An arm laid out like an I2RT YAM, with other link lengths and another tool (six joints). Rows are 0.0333 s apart.
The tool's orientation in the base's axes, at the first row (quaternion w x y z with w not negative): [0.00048 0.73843 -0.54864 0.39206]
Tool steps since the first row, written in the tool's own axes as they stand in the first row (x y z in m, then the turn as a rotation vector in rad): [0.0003 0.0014 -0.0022 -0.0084 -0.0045 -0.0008]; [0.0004 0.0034 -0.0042 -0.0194 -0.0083 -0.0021]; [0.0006 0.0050 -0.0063 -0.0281 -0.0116 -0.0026]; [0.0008 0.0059 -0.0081 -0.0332 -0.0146 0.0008]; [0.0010 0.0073 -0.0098 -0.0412 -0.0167 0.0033]
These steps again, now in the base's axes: [-0.0024 0.0001 0.0011 0.0024 0.0089 -0.0024]; [-0.0051 0.0001 0.0017 0.0038 0.0199 -0.0062]; [-0.0076 0.0002 0.0026 0.0054 0.0285 -0.0095]; [-0.0094 0.0005 0.0035 0.0093 0.0324 -0.0135]; [-0.0115 0.0005 0.0042 0.0117 0.0386 -0.0190]
